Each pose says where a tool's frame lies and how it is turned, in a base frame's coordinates. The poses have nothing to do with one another.
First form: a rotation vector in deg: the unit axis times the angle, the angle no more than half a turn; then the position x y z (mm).
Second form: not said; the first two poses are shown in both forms.
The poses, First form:
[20.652 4.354 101.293 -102 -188 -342]
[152.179 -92.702 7.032 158 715 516]
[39.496 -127.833 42.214 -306 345 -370]
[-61.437 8.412 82.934 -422 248 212]
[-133.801 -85.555 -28.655 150 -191 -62]
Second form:
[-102 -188 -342 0.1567 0.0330 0.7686 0.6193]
[158 715 516 0.8533 -0.5198 0.0394 0.0146]
[-306 345 -370 0.2648 -0.8570 0.2830 0.3396]
[-422 248 212 -0.4661 0.0638 0.6292 0.6187]
[150 -191 -62 -0.8182 -0.5232 -0.1752 0.1618]

